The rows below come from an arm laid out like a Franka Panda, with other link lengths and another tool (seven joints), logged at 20 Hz.
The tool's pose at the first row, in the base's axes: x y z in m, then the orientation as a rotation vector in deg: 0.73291, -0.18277, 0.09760, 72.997, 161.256, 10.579
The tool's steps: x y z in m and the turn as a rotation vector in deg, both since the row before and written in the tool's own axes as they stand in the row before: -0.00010, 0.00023, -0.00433, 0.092, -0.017, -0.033; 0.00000, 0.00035, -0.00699, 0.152, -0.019, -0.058; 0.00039, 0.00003, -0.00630, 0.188, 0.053, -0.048; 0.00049, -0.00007, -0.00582, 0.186, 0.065, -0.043; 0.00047, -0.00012, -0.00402, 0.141, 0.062, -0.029; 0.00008, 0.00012, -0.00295, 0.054, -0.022, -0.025; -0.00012, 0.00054, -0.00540, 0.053, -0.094, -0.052; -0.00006, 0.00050, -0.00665, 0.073, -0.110, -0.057; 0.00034, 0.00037, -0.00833, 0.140, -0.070, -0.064
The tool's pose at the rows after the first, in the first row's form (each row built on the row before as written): 0.73275, -0.18308, 0.10192, 72.964, 161.303, 10.439; 0.73238, -0.18347, 0.10890, 72.906, 161.390, 10.213; 0.73159, -0.18370, 0.11516, 72.889, 161.547, 9.987; 0.73071, -0.18387, 0.12093, 72.882, 161.710, 9.772; 0.72998, -0.18393, 0.12491, 72.885, 161.842, 9.617; 0.72978, -0.18403, 0.12785, 72.853, 161.862, 9.526; 0.72983, -0.18420, 0.13328, 72.762, 161.838, 9.386; 0.72971, -0.18445, 0.13994, 72.664, 161.812, 9.208; 0.72909, -0.18460, 0.14826, 72.580, 161.853, 8.963
